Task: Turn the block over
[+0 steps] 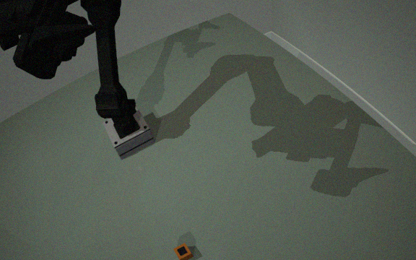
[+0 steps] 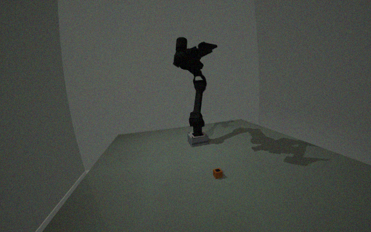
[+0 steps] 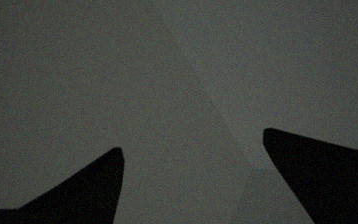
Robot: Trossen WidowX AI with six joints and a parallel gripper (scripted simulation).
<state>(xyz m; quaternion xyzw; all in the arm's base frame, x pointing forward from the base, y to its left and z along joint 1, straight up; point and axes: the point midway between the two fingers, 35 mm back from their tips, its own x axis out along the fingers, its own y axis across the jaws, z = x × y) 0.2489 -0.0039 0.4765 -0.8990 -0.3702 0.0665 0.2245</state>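
Right now the orange block is 11 cm ahead of my gripper tip, 6 cm to the right of it and 52 cm below it.
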